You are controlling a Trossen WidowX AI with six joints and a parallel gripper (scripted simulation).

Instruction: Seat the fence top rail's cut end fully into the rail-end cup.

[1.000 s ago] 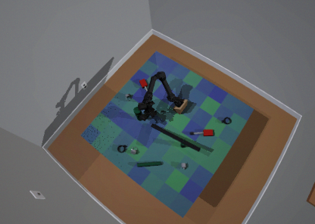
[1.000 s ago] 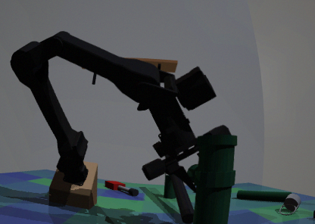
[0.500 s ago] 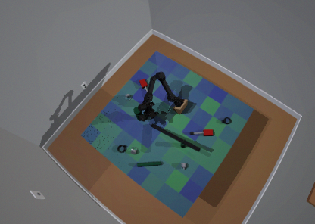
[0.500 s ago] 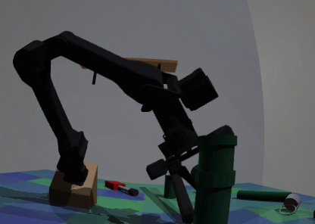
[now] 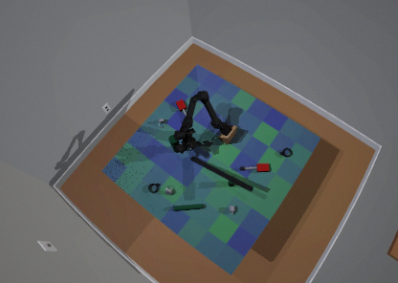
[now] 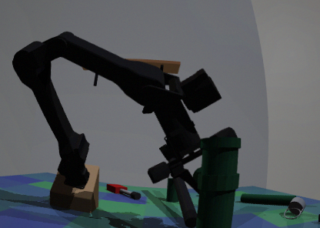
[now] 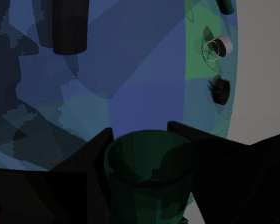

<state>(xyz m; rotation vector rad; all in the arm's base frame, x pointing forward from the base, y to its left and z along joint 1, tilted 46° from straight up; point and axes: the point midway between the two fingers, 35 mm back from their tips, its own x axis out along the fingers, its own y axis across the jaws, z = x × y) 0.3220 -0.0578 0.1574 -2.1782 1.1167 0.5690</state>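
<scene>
The green rail-end cup is 10 mm behind my gripper tip, 30 mm to the right of it and 30 mm above it. Also, from my gripper tip: green tube (290 mm ahead, 290 mm to the left, 90 mm below).
</scene>
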